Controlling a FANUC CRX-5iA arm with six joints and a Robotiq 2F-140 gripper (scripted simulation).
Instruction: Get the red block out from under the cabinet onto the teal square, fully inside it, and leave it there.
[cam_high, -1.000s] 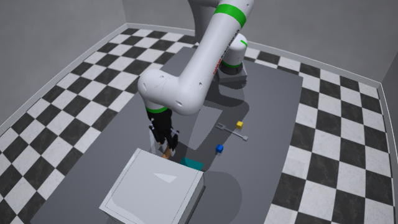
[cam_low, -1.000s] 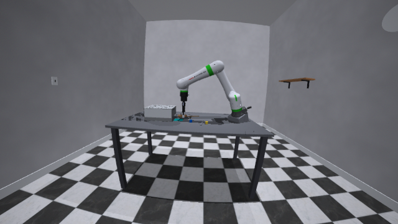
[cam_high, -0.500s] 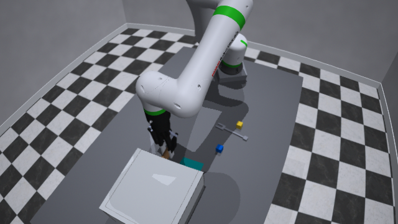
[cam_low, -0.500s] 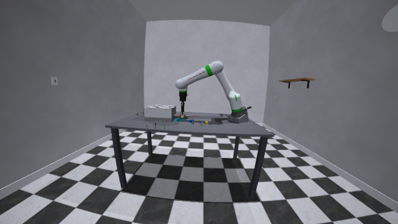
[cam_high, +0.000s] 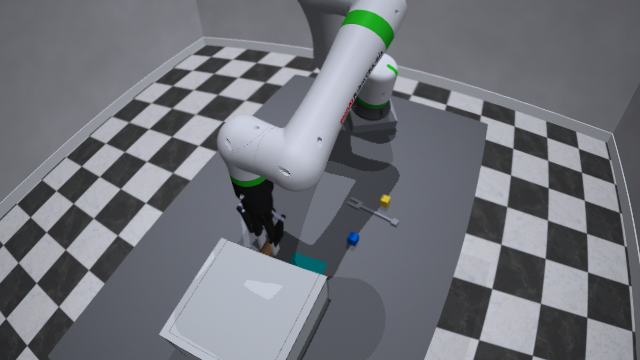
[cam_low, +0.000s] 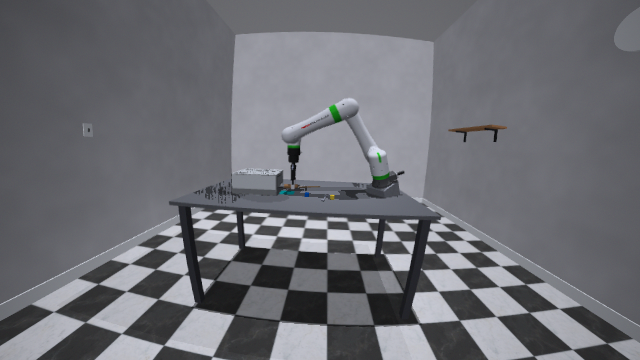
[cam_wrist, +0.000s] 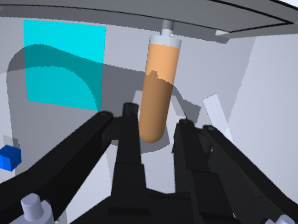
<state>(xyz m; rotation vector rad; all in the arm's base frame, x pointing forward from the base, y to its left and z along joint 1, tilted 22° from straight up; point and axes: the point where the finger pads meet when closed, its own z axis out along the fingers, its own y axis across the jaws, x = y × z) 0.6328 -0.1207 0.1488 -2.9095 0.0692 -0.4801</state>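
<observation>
Now: hand 11 cm to the right of the teal square, 4 cm above it and 3 cm short of it. The rest, counted from my hand: thin wooden stick: 12 cm behind, 9 cm to the right, 3 cm below; hook tool: 14 cm ahead, 3 cm to the left, 2 cm below; grey strip: 11 cm to the right, 4 cm below, 4 cm behind.
</observation>
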